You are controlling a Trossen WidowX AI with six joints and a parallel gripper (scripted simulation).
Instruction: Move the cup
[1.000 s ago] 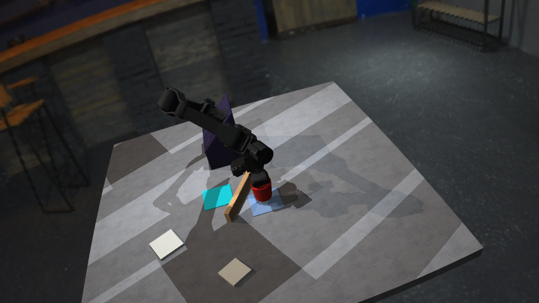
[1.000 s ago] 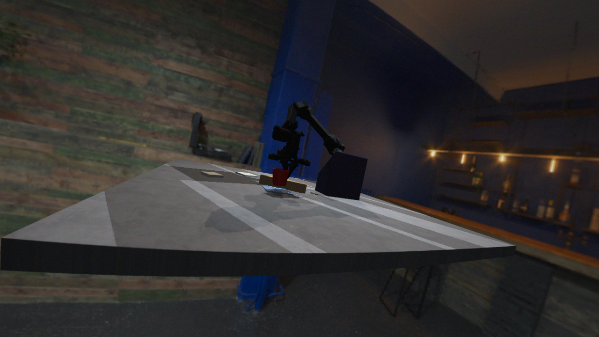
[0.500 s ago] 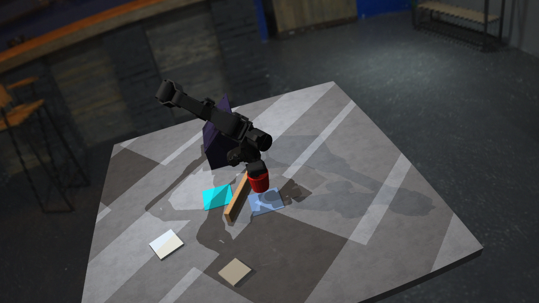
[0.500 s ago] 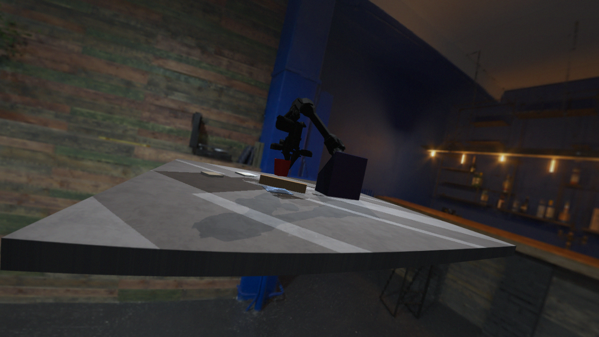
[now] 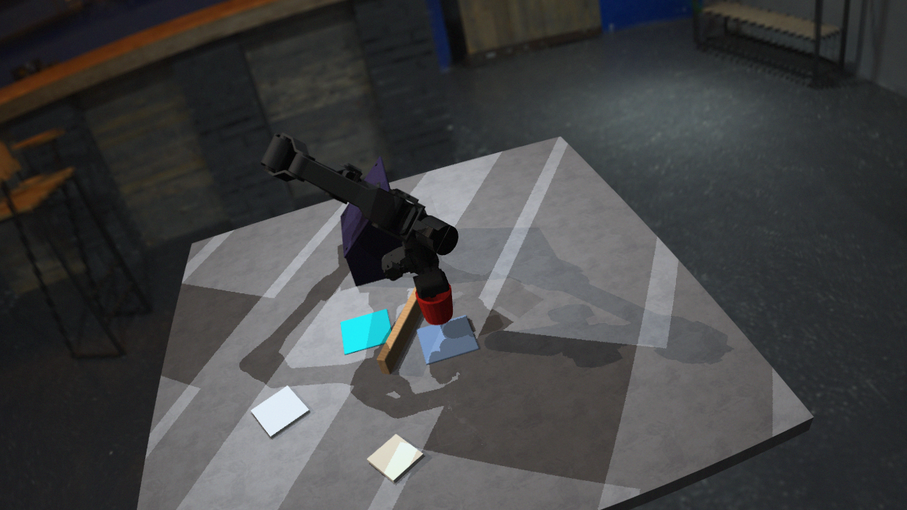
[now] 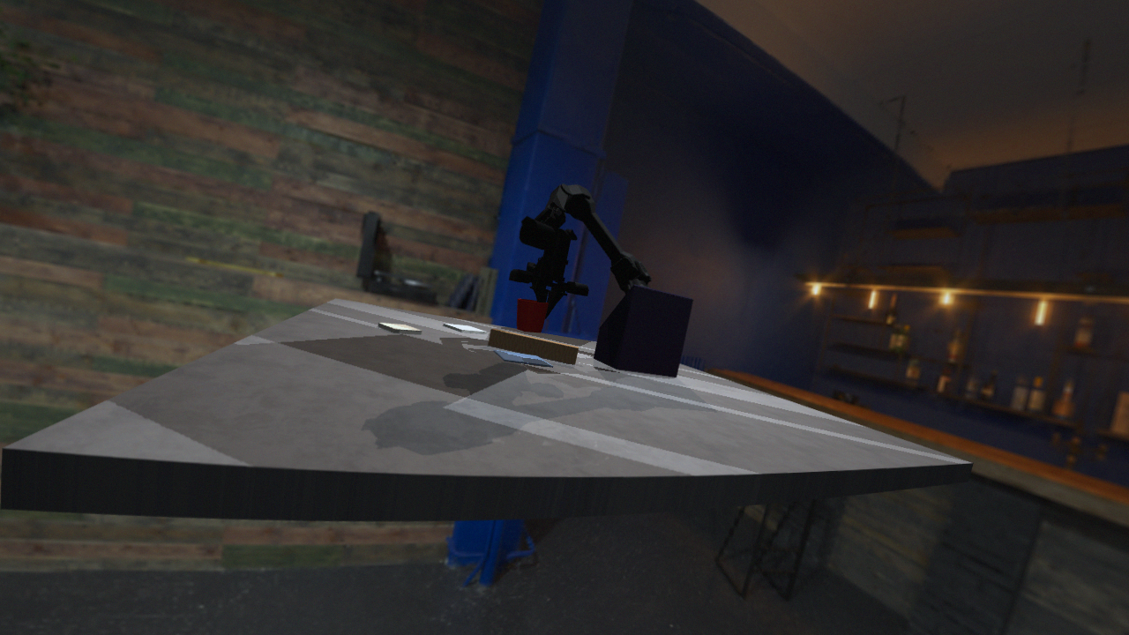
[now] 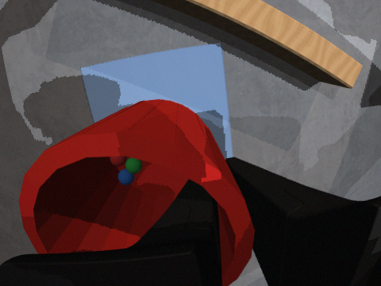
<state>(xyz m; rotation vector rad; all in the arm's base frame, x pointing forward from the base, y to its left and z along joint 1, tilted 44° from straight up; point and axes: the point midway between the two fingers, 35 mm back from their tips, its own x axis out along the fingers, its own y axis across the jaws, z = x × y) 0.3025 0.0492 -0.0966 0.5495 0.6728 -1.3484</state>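
Right now the cyan pad is 50 mm behind my gripper tip, 170 mm to the right of it and 110 mm below it. Also, from my gripper tip: red cup 30 mm ahead; then wooden bar 10 mm behind, 80 mm to the right, 90 mm below; then pale blue pad 30 mm ahead, 10 mm to the left, 110 mm below.
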